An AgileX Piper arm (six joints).
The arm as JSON. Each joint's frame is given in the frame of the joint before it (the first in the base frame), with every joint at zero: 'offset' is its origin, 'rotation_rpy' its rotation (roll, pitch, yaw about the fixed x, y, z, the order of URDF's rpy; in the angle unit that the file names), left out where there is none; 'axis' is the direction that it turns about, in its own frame. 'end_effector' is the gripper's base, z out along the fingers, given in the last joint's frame.
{
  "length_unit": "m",
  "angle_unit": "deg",
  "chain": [
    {
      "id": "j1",
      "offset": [
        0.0,
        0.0,
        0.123
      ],
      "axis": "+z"
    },
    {
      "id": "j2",
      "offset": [
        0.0,
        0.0,
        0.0
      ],
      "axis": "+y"
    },
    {
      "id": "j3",
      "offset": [
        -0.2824,
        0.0,
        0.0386
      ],
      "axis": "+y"
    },
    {
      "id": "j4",
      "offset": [
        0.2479,
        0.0,
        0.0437
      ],
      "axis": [
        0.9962,
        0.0,
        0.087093
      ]
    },
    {
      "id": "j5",
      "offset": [
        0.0,
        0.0,
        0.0
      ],
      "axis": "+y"
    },
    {
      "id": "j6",
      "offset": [
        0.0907,
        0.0,
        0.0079
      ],
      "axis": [
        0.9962,
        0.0,
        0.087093
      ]
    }
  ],
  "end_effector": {
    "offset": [
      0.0,
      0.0,
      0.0
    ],
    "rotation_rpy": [
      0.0,
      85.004,
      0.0
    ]
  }
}
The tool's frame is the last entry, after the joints.
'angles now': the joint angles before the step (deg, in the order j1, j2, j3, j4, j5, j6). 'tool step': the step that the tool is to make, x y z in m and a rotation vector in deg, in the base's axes. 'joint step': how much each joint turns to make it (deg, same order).
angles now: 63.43 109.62 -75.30 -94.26 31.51 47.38
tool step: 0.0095 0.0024 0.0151 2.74 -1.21 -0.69
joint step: -1.04 0.08 -2.98 -0.21 -0.38 0.23
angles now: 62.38 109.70 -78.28 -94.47 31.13 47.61
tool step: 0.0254 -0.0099 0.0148 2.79 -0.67 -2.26
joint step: -3.82 -0.01 -2.87 0.04 -1.75 0.02
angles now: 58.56 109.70 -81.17 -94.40 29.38 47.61
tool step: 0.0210 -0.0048 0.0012 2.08 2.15 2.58
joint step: -3.86 0.91 -2.01 0.22 -7.10 -0.03
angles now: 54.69 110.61 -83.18 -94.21 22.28 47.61
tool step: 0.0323 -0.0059 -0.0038 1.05 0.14 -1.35
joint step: -4.15 3.29 -4.18 -0.56 -2.88 0.22
